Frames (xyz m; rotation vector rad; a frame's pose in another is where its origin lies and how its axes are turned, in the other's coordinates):
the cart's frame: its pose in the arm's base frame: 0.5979 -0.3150 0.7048 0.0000 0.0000 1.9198
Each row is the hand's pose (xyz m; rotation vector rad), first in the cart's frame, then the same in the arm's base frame.
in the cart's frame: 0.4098 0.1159 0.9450 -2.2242 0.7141 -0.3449
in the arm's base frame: 0.3489 0.0305 1.6498 -1.9073 -1.4476 0.6125
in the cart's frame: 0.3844 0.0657 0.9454 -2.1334 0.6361 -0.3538
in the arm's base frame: 0.4047 0.0238 1.6502 -1.8001 -1.4265 0.6961
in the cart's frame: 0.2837 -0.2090 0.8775 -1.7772 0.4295 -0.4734
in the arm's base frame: 0.6973 0.0231 1.5823 -1.4208 -1.2531 0.8787
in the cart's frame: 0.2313 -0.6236 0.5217 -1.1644 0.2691 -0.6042
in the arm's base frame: 1.1048 0.1156 1.2265 -0.9246 -0.8321 1.0817
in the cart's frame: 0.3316 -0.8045 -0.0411 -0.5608 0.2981 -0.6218
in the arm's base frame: 1.2405 0.2717 0.6637 -0.5949 -0.3032 1.2326
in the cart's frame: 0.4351 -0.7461 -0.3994 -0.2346 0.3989 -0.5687
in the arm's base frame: 1.1502 0.3490 0.3054 -0.4904 0.0390 1.3161
